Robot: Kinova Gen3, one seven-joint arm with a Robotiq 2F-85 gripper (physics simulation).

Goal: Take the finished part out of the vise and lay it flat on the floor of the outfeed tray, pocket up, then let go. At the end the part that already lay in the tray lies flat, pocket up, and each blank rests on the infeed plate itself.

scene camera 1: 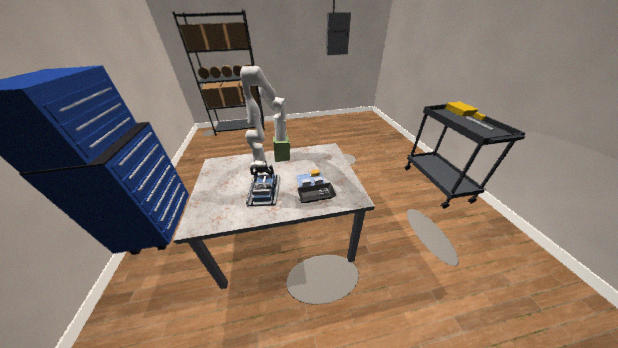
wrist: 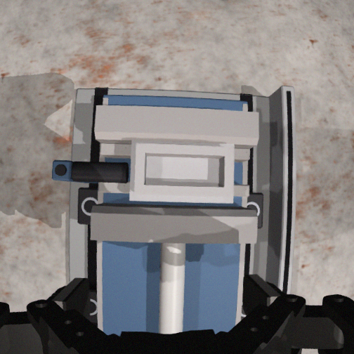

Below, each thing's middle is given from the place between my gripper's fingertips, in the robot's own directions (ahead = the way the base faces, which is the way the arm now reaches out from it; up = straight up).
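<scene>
Counted from my hand: the rod [wrist: 172, 255] 30 mm below and 20 mm behind; the blue vise [wrist: 130, 270] 70 mm below.
</scene>
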